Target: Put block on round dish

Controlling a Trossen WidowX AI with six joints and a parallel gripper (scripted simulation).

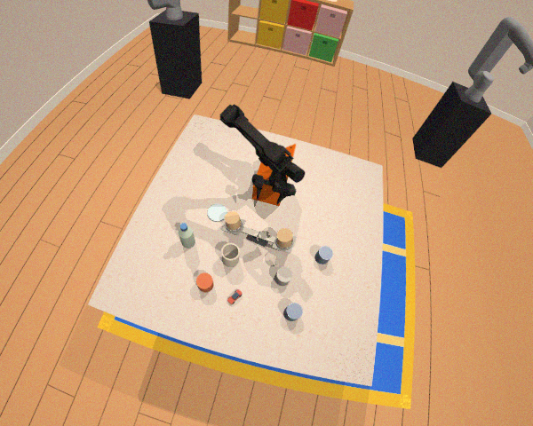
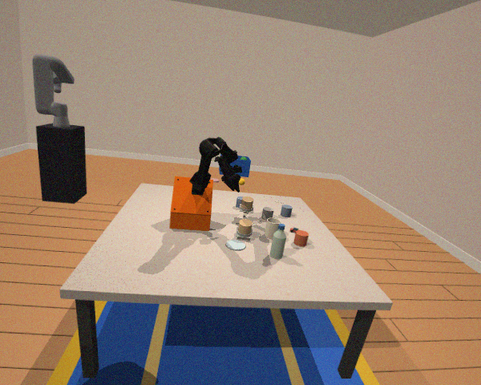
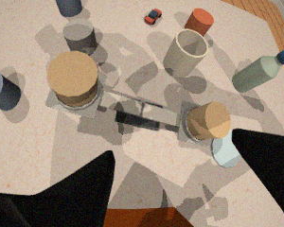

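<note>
Now: gripper tip 5 cm short of the tan cup, 15 cm to the left of it and 16 cm above it. The rest, counted from my gripper tip: green block (5 cm ahead, 13 cm to the right, 17 cm below); then grey balance beam (8 cm ahead, 18 cm below); then balance (8 cm ahead, 19 cm below).
</note>
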